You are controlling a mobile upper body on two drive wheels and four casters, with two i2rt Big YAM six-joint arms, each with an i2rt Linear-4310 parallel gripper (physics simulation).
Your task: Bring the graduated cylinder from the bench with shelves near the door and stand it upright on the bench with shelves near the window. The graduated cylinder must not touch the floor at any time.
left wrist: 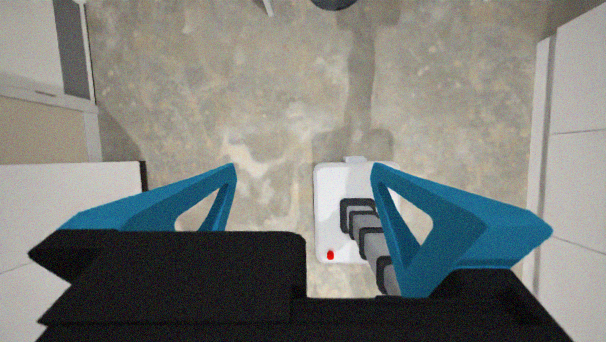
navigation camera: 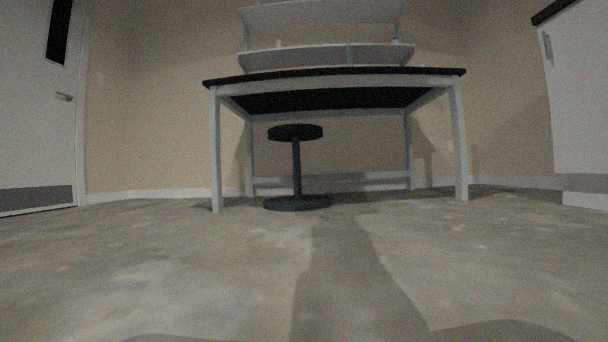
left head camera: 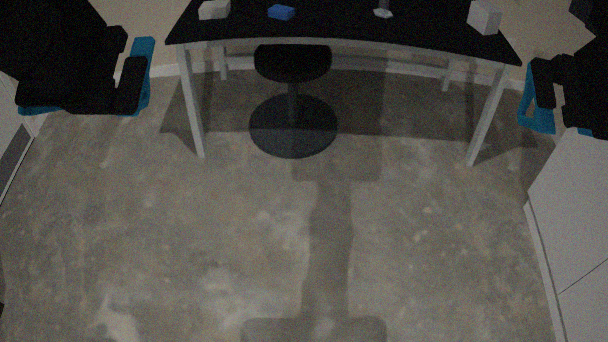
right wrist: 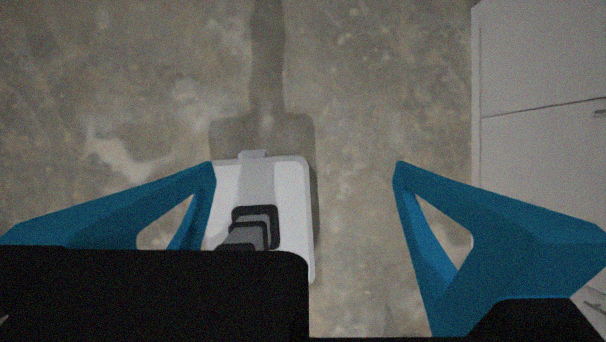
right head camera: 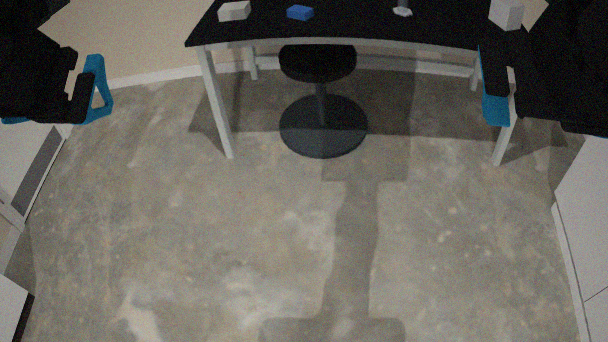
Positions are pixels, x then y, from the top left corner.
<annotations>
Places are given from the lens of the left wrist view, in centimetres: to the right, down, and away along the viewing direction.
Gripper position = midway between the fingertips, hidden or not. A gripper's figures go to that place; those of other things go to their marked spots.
my left gripper (left wrist: 303, 170): 0, 0, 13
tall white cabinet (left wrist: 47, 195): -127, 12, 94
</annotations>
